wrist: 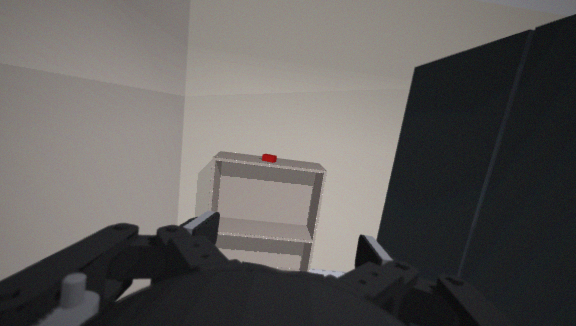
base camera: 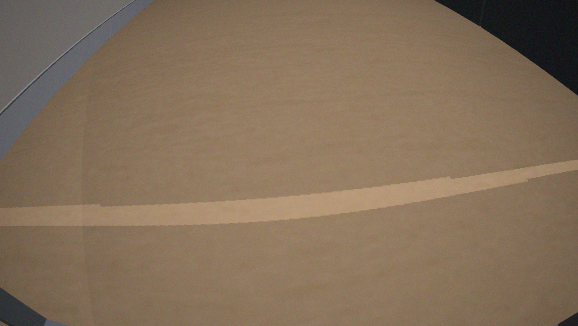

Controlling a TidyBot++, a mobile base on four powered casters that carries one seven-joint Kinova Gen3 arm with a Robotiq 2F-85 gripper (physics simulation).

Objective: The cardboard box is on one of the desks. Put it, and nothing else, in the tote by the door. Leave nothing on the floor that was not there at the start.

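Places are measured from the arm's base along level axes (x ahead, y left, z up), in millimetres.
Pixels of known places: gripper, between the fingertips: (wrist: 286,238).
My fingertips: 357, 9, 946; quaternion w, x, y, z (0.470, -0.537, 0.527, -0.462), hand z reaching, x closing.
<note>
Behind a point stands the place of what it marks, as x, y, z.
My gripper (wrist: 286,238) {357, 9, 946} is open, with its two fingertips wide apart and no object between them. It points towards a shelf unit that stands some way off. The cardboard box, the desks, the tote and the door do not show in the base camera view or the wrist view.
A pale shelf unit (wrist: 319,205) {2000, -163, 402} stands against the far wall (wrist: 360,140) {2347, -437, 890}, with a small red object (wrist: 269,158) {2014, 246, 689} on its top board. A tall dark panel (wrist: 450,140) (base camera: 535,35) rises on the right. A pale wall (base camera: 45,35) {900, 818, -214} (wrist: 90,150) {1160, 851, 770} runs along the left. Wooden floor (base camera: 280,115) {611, 40, -397} lies ahead of the base.
</note>
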